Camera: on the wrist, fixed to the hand. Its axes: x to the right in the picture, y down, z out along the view.
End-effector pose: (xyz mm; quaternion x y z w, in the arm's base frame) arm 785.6 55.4 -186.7 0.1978 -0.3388 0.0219 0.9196
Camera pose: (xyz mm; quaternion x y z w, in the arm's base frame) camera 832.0 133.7 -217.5 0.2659 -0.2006 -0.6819 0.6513
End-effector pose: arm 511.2 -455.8 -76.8 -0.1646 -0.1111 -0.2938 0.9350
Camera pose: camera 558.4 -448.8 -160.2 -0.1817 -0.2547 -0.8498 0.4242
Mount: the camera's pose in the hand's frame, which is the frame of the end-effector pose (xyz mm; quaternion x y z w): 8.9 53.3 -79.5 -0.1197 -0.1045 -0.6917 0.7045
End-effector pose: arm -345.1 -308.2 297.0 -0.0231 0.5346 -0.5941 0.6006
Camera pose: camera -364.1 -250.9 222.2 -0.5200 0.3690 -0.7676 0.0653
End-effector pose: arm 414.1 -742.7 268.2 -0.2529 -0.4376 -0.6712 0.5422
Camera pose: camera 472.9 -817.3 253.3 0.0105 0.4595 0.8739 0.1583
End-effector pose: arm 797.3 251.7 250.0 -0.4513 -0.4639 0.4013 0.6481
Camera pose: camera 870.7 257.6 188.2 -0.0327 -0.7548 -0.1739 0.6317
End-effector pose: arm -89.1 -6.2 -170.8 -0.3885 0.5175 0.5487 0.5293
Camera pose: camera -152.4 -77.3 -184.0 -0.6377 -0.0251 0.1230 0.7600
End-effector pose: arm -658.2 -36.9 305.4 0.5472 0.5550 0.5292 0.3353
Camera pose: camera -721.9 -54.3 375.2 0.0168 0.6711 0.1501 0.7258
